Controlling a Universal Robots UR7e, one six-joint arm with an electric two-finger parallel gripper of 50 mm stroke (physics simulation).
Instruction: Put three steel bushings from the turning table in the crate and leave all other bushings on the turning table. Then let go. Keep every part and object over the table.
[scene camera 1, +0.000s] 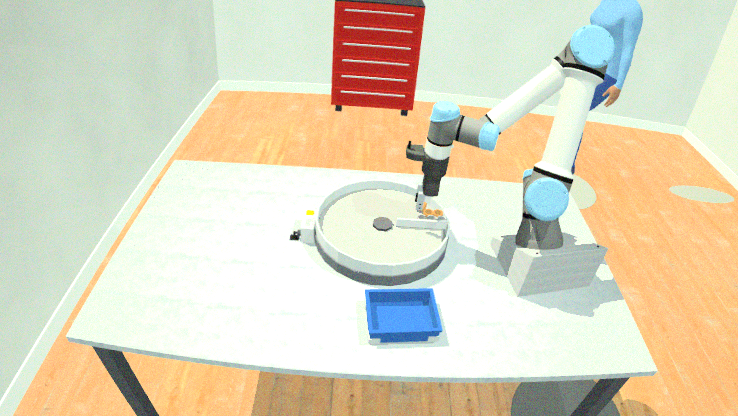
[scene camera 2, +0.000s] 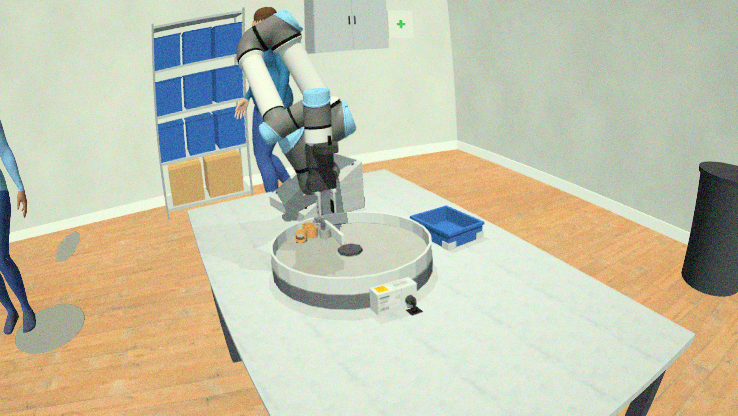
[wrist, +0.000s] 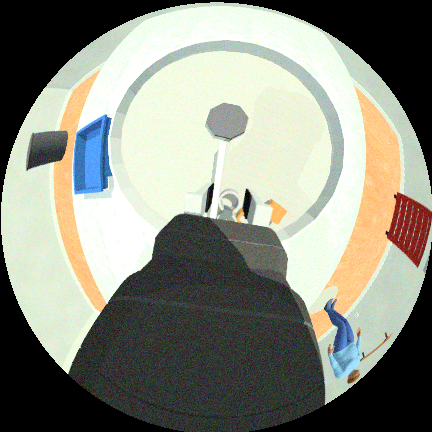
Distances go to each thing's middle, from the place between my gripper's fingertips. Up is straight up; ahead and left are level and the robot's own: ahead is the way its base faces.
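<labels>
Blue crate (scene camera 1: 393, 315): 340 mm to the left of my hand, 100 mm below it and 110 mm ahead of it.
</labels>
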